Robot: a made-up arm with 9 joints.
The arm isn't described. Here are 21 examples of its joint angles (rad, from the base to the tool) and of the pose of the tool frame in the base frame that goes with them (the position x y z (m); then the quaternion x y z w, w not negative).
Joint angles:
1: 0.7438 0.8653 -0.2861 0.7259 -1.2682 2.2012 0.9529 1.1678 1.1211
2: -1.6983 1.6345 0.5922 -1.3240 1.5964 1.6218 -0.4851 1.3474 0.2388
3: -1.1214 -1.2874 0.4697 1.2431 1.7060 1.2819 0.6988 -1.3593 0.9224
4: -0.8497 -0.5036 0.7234 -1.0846 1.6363 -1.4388 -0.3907 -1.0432 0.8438
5: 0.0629 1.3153 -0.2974 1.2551 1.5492 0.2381 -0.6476 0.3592 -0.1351
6: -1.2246 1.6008 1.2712 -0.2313 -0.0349 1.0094 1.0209 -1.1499 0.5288
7: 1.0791 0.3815 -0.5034 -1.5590 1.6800 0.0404 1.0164 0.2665 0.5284
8: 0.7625 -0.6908 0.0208 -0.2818 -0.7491 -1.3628 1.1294 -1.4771 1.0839
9: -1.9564 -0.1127 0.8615 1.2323 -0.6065 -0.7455 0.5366 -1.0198 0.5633
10: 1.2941 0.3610 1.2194 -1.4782 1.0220 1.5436 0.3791 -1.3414 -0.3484
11: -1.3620 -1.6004 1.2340 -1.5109 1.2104 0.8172 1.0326 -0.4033 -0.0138
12: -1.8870 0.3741 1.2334 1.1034 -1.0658 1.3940 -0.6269 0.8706 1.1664
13: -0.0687 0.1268 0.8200 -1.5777 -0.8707 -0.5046 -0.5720 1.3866 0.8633
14: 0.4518 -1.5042 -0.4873 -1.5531 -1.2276 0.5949 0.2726 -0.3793 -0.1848
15: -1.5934 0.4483 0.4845 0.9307 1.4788 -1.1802 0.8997 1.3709 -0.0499
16: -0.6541 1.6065 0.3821 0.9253 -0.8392 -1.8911 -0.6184 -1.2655 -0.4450
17: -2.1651 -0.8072 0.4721 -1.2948 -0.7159 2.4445 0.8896 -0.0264 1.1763
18: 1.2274 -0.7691 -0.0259 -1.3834 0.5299 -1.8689 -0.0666 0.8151 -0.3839
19: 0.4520 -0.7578 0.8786 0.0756 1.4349 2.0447 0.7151 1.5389 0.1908
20: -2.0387 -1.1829 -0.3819 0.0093 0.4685 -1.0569 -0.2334 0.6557 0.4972
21: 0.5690 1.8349 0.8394 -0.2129 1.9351 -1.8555 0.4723 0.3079 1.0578
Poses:
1: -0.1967 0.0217 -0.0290 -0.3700 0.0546 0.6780 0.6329
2: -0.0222 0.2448 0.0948 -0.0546 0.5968 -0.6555 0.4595
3: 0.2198 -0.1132 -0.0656 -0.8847 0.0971 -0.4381 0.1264
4: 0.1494 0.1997 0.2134 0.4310 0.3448 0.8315 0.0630
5: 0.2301 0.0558 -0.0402 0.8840 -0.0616 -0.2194 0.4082
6: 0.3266 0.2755 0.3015 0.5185 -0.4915 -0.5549 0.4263
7: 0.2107 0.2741 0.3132 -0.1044 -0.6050 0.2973 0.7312
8: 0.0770 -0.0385 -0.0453 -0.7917 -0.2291 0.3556 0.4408
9: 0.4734 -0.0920 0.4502 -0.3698 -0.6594 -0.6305 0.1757
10: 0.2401 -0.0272 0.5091 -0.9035 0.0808 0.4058 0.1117
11: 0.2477 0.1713 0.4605 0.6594 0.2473 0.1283 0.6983
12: 0.5728 0.0878 0.4066 -0.2970 -0.9404 0.0867 0.1409
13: 0.1645 -0.1073 0.2201 -0.4736 0.3209 0.2028 0.7947
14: -0.0326 0.0070 0.2900 -0.7194 0.5823 -0.2547 0.2801
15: 0.3673 -0.1630 0.2088 -0.5630 -0.5301 -0.0823 0.6287
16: 0.1879 0.1401 -0.1580 -0.5974 0.1010 0.4803 0.6342
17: 0.0633 0.0729 0.0565 -0.2304 -0.2330 0.3920 0.8596
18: 0.3428 0.0928 0.2220 -0.4794 0.8518 0.2088 0.0329
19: 0.1636 -0.0983 0.2503 0.2478 -0.8368 -0.4529 0.1822
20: 0.2668 -0.1255 0.0893 0.0207 -0.4918 -0.6168 0.6142
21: 0.3427 0.1239 0.0894 0.1195 -0.7684 0.0801 0.6236
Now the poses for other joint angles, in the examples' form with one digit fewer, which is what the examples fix.
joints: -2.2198 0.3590 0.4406 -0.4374 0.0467 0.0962 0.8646 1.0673 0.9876
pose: 0.153 -0.080 0.327 -0.755 0.162 -0.635 0.027
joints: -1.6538 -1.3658 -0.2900 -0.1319 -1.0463 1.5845 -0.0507 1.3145 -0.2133
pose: 0.494 -0.195 -0.001 0.210 -0.550 -0.697 0.409
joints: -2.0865 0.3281 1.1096 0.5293 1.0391 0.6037 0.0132 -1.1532 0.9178
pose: 0.122 0.094 0.281 0.548 -0.775 -0.007 0.316
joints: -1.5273 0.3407 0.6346 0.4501 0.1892 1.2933 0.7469 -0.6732 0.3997
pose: 0.391 -0.017 0.407 0.580 -0.538 -0.598 0.126
